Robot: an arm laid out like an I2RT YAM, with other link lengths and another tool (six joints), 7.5 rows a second.
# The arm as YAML. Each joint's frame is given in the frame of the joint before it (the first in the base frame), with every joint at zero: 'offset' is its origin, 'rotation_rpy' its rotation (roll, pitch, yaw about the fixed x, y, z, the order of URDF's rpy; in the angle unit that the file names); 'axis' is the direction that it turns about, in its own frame. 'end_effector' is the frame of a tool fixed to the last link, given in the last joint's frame.
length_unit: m
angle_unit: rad
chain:
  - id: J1
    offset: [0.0, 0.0, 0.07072]
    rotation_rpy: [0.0, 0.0, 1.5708]
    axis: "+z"
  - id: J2
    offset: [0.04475, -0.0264, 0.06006]
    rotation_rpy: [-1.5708, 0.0, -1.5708]
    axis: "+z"
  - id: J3
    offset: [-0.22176, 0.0, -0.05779]
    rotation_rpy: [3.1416, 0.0, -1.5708]
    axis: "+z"
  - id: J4
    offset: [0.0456, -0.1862, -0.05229]
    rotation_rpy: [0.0, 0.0, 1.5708]
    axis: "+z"
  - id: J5
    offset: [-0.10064, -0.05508, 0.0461]
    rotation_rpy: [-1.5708, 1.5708, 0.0]
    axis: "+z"
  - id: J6
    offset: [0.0, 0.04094, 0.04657]
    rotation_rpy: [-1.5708, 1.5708, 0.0]
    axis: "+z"
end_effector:
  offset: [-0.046, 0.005, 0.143]
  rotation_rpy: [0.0, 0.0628, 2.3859]
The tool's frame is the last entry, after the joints.
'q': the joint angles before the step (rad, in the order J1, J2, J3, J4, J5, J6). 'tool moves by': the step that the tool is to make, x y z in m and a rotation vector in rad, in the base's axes. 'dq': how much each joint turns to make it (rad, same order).
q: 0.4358 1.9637 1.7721 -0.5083 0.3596 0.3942
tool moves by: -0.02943 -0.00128 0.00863 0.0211 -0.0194 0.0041
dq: 0.0260 -0.1549 -0.1854 0.0487 0.0102 0.0237
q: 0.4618 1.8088 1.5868 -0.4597 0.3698 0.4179
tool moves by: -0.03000 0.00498 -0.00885 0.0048 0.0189 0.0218
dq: 0.0411 -0.1019 -0.1482 0.0230 0.0065 0.0240
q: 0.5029 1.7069 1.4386 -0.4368 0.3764 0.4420
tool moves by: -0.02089 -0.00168 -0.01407 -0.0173 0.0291 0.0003
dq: 0.0276 -0.0510 -0.0956 0.0036 0.0209 0.0190
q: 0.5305 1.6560 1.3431 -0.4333 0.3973 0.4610
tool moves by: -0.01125 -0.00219 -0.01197 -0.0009 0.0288 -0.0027
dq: 0.0063 -0.0191 -0.0533 0.0022 -0.0031 0.0176
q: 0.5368 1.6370 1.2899 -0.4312 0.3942 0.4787
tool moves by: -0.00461 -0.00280 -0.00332 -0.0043 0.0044 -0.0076
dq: 0.0029 -0.0146 -0.0270 0.0037 0.0085 0.0069
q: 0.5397 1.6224 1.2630 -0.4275 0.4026 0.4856
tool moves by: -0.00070 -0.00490 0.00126 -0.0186 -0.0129 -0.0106
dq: 0.0021 -0.0133 -0.0170 0.0082 0.0249 -0.0077
